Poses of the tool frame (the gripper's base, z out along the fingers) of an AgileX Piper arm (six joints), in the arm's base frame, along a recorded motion.
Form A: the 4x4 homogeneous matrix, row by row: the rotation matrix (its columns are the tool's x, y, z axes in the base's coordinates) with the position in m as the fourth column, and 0 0 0 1 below. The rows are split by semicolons.
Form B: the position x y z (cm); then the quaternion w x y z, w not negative. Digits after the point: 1 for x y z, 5 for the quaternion.
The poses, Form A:
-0.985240 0.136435 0.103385 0.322; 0.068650 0.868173 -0.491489 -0.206; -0.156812 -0.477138 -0.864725 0.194; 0 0 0 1
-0.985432 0.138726 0.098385 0.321; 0.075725 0.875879 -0.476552 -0.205; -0.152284 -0.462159 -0.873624 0.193; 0 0 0 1
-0.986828 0.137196 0.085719 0.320; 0.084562 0.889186 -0.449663 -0.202; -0.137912 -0.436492 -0.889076 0.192; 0 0 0 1
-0.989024 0.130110 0.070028 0.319; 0.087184 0.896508 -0.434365 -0.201; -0.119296 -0.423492 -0.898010 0.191; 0 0 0 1
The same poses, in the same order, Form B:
32.2 -20.6 19.4 0.06747 0.05318 0.96412 -0.25117
32.1 -20.5 19.3 0.06485 0.05548 0.96630 -0.24286
32.0 -20.2 19.2 0.05763 0.05714 0.97019 -0.22835
31.9 -20.1 19.1 0.04867 0.05586 0.97257 -0.22051

